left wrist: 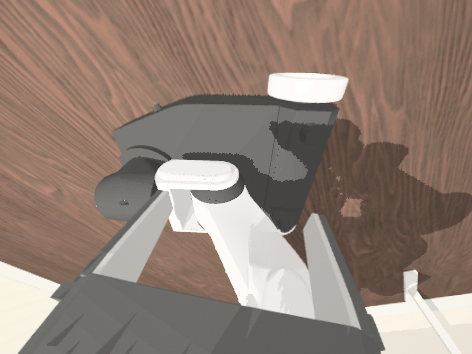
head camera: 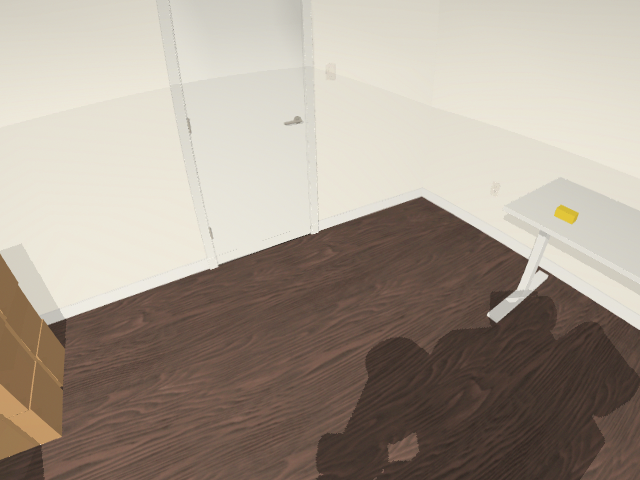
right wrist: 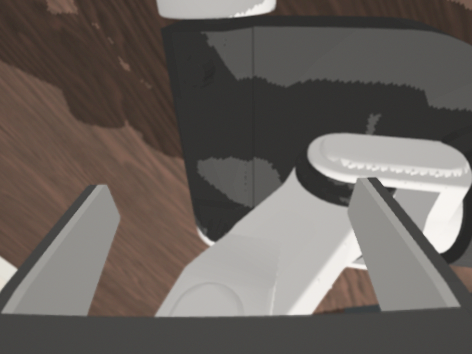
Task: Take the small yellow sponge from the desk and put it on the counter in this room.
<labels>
The left gripper shows in the left wrist view [236, 210]; in the head camera view it is out of frame, in the right wrist view it is out of frame. The right gripper shows in the right wrist view [231, 198]; in the head camera view it is out of frame.
</labels>
